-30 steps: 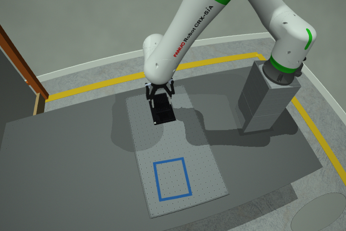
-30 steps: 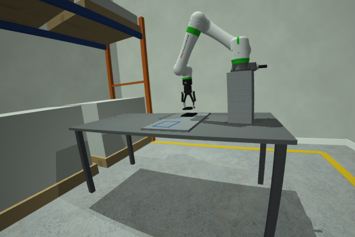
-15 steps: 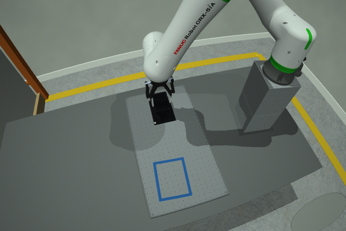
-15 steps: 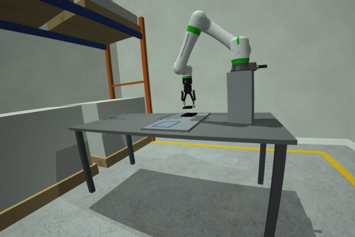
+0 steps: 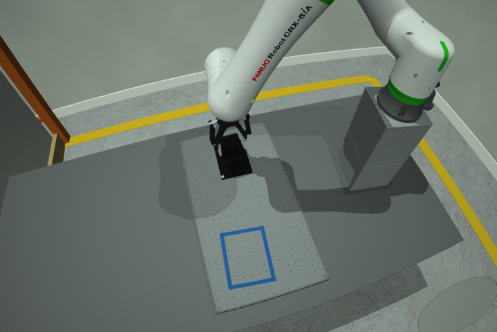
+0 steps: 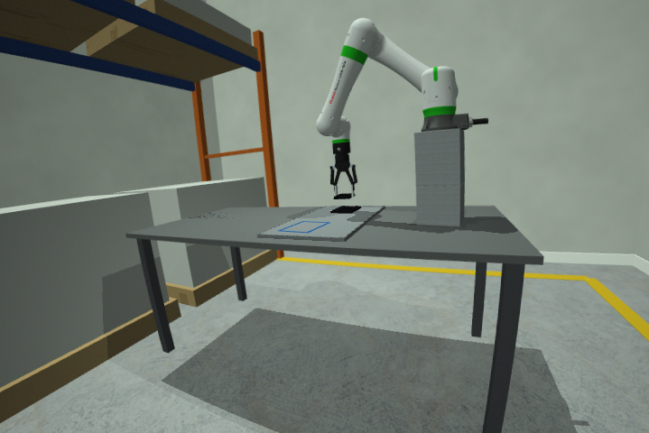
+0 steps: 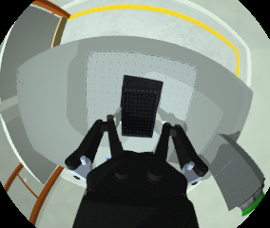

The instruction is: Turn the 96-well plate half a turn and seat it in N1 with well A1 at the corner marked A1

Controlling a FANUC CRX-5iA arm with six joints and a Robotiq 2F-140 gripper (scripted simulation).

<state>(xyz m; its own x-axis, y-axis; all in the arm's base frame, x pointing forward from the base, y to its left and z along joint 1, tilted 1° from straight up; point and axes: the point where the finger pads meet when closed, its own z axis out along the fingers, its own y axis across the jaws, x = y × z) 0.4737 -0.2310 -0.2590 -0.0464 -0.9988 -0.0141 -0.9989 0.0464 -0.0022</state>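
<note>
The black plate nest N1 lies 10 mm to the right of my hand and 100 mm below it. Round my hand: black 96-well plate (20 mm below); white A1 mark (60 mm ahead, 60 mm to the left, 90 mm below).
</note>
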